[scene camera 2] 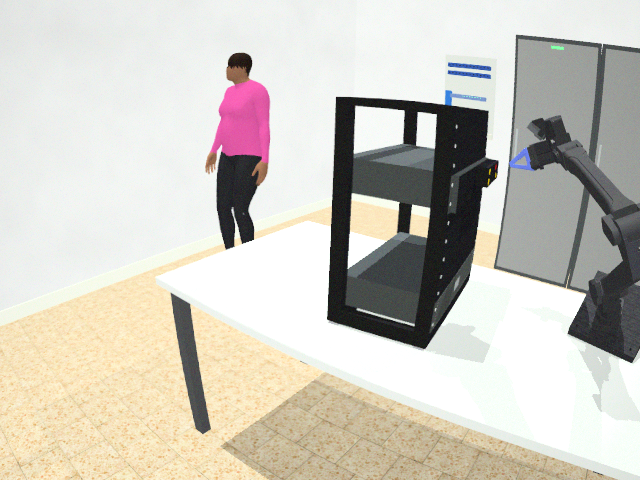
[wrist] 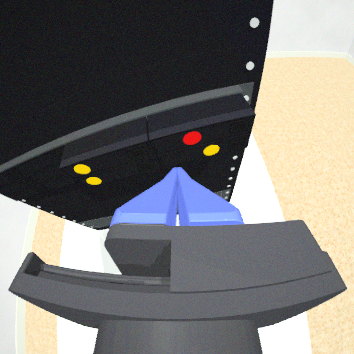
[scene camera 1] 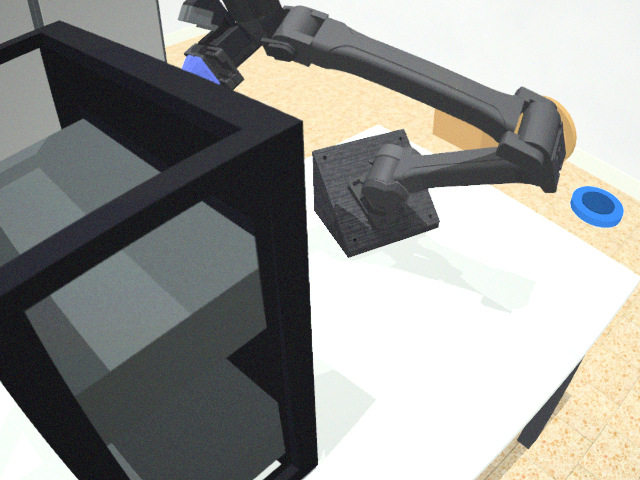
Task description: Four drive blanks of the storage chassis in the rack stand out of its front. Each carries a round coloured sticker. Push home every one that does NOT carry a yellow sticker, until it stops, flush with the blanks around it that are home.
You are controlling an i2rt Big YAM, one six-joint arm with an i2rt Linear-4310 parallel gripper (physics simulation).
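Places are measured from the arm's base along level axes (x left, y back, z up), in centimetres.
Pixels of known places: gripper, between the fingertips: (scene camera 2: pixel 509 165) (wrist: pixel 176 174); arm's base, origin of its link: (scene camera 2: pixel 607 316) (scene camera 1: pixel 376 199).
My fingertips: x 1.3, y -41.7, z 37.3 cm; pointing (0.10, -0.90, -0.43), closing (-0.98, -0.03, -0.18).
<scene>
Ahead of a thing's pixels: the offset from my fingertips to its top centre. "*": to the spot under its first point. Level surfaces: height alone.
The black rack (scene camera 1: pixel 178 198) (scene camera 2: pixel 341 206) holds a grey storage chassis (scene camera 2: pixel 391 178). In the wrist view, a red sticker @(dz -0.7, dx -1.1, dy -5.0 cm) (wrist: pixel 192 138) (scene camera 2: pixel 495 167) is on a dark blank right of centre, with a yellow sticker @(dz -3.6, dx -3.1, dy -5.4 cm) (wrist: pixel 211 150) just below and right of it. Two more yellow stickers, an upper one @(* dz -1.8, dx +11.4, dy -2.4 cm) (wrist: pixel 82 169) and a lower one @(* dz -4.7, dx +11.9, dy -2.3 cm) (wrist: pixel 93 181), are at the left. Dark blanks stand out of the front in scene camera 2; their separate edges are hard to tell. My gripper (scene camera 1: pixel 200 70) (scene camera 2: pixel 511 164) (wrist: pixel 176 174) is shut and empty, its blue tips apart from the front, below the red sticker in the wrist view.
A second grey unit (scene camera 2: pixel 382 299) sits low in the rack. The rack and the arm's base (scene camera 1: pixel 377 206) (scene camera 2: pixel 607 330) stand on the white table @(dz -45.1 cm) (scene camera 1: pixel 413 330) (scene camera 2: pixel 248 294). A person in pink (scene camera 2: pixel 244 118) stands behind the table. Grey cabinets (scene camera 2: pixel 555 103) are at the back right.
</scene>
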